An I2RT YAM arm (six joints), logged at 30 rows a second.
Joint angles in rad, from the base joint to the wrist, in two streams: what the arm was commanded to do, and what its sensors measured. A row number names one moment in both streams.
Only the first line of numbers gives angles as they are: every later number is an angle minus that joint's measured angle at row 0.
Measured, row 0:
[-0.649, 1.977, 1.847, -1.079, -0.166, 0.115]
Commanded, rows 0 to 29:
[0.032, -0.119, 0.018, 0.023, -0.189, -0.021]
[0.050, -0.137, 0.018, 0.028, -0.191, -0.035]
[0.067, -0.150, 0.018, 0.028, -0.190, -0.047]
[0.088, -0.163, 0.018, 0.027, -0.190, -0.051]
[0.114, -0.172, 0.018, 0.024, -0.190, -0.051]
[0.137, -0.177, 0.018, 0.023, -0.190, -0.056]
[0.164, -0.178, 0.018, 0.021, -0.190, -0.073]
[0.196, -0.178, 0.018, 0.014, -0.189, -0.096]
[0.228, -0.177, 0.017, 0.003, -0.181, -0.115]
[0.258, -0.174, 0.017, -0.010, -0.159, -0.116]
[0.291, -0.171, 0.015, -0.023, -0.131, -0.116]
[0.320, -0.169, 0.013, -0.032, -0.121, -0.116]
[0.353, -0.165, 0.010, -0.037, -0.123, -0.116]
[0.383, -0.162, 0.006, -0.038, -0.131, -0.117]
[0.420, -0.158, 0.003, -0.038, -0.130, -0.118]
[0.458, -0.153, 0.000, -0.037, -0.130, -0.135]
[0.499, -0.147, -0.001, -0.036, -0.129, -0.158]
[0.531, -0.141, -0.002, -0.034, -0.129, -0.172]
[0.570, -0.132, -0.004, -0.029, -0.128, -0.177]
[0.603, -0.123, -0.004, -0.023, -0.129, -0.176]
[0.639, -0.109, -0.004, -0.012, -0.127, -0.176]
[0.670, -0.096, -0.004, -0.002, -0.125, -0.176]
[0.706, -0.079, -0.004, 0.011, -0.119, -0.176]
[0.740, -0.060, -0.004, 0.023, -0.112, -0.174]
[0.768, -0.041, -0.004, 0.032, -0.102, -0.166]
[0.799, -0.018, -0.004, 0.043, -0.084, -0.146]
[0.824, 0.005, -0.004, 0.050, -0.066, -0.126]
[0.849, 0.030, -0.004, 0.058, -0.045, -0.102]
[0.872, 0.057, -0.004, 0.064, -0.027, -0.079]
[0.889, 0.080, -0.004, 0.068, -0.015, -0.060]
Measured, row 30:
[0.841, 0.014, 0.008, 0.063, -0.082, -0.125]
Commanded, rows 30 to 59:
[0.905, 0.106, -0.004, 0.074, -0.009, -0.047]
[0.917, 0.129, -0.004, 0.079, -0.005, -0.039]
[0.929, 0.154, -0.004, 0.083, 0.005, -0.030]
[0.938, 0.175, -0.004, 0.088, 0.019, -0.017]
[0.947, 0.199, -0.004, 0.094, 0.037, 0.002]
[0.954, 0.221, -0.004, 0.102, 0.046, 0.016]
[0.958, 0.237, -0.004, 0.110, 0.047, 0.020]
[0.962, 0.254, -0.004, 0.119, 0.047, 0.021]
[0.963, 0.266, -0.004, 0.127, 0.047, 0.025]
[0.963, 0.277, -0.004, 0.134, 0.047, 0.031]
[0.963, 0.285, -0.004, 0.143, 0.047, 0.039]
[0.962, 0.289, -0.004, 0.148, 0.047, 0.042]
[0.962, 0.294, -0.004, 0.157, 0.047, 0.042]
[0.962, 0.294, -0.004, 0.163, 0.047, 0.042]
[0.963, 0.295, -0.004, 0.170, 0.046, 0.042]
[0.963, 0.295, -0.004, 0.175, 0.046, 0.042]
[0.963, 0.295, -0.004, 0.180, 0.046, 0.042]
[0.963, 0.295, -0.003, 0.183, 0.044, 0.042]
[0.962, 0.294, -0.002, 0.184, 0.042, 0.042]
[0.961, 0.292, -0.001, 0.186, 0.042, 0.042]
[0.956, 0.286, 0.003, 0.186, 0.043, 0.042]
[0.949, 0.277, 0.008, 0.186, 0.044, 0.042]
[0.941, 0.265, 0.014, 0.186, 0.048, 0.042]
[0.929, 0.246, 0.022, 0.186, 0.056, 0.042]
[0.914, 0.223, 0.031, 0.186, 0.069, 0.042]
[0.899, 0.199, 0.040, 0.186, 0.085, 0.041]
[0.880, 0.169, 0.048, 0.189, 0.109, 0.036]
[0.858, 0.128, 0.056, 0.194, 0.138, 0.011]
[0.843, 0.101, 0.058, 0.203, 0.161, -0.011]
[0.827, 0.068, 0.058, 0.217, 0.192, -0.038]
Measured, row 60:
[0.893, 0.224, 0.002, 0.195, 0.085, 0.016]
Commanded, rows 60 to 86:
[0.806, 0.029, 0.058, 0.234, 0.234, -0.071]
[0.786, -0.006, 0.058, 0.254, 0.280, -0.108]
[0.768, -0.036, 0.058, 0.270, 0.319, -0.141]
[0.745, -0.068, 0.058, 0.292, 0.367, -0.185]
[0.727, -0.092, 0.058, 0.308, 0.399, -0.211]
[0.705, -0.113, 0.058, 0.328, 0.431, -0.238]
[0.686, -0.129, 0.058, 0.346, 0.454, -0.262]
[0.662, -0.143, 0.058, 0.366, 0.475, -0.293]
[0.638, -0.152, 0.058, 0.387, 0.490, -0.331]
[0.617, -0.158, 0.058, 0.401, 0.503, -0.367]
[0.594, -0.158, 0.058, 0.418, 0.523, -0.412]
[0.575, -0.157, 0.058, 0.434, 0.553, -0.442]
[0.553, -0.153, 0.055, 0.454, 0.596, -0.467]
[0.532, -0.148, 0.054, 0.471, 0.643, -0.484]
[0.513, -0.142, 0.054, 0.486, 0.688, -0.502]
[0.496, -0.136, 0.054, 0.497, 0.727, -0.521]
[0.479, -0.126, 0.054, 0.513, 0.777, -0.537]
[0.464, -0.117, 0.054, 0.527, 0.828, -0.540]
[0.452, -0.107, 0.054, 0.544, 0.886, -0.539]
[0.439, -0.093, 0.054, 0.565, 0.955, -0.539]
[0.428, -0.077, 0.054, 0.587, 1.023, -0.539]
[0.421, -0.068, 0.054, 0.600, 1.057, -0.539]
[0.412, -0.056, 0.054, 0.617, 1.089, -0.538]
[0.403, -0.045, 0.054, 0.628, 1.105, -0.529]
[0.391, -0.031, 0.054, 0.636, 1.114, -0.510]
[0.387, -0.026, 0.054, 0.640, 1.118, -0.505]
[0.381, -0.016, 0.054, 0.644, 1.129, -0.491]
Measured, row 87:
[0.396, -0.032, 0.055, 0.628, 0.999, -0.514]
